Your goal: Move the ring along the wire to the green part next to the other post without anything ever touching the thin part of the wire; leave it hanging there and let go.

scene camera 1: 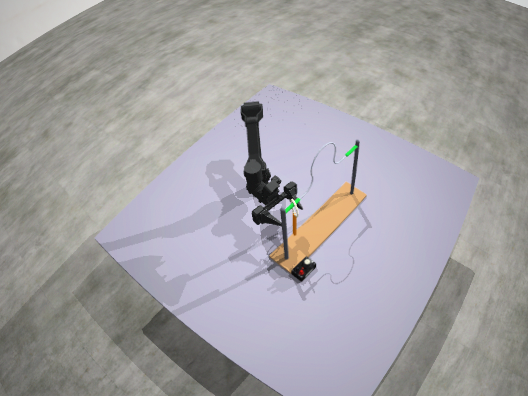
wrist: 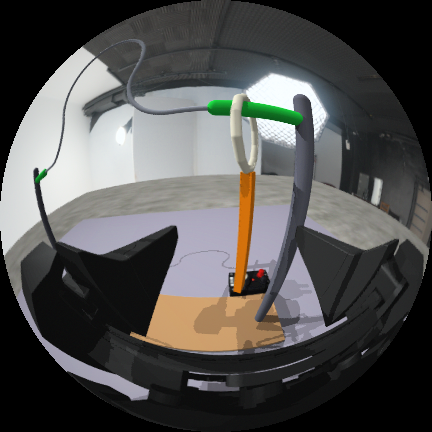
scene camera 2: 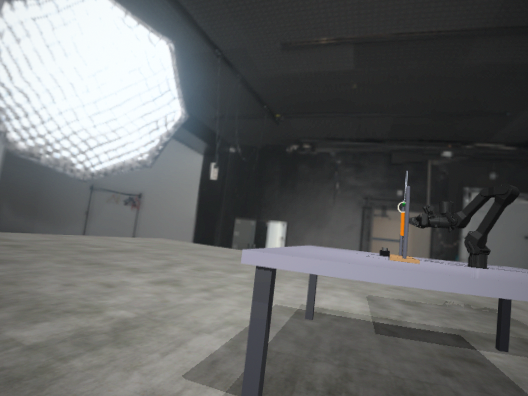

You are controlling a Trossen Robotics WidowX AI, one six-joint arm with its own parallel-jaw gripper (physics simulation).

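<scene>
The cream ring hangs around the green part beside the near post. Its orange handle points down, nearly upright. The thin grey wire curves up and over to another green part at the far post. My gripper is open and empty. In the wrist view, the handle and near post appear between its wide-apart fingers; the handle is beyond the fingertips.
Both posts stand on a long orange-brown board on the lilac table. A small black box with a red button sits beside the board's near end.
</scene>
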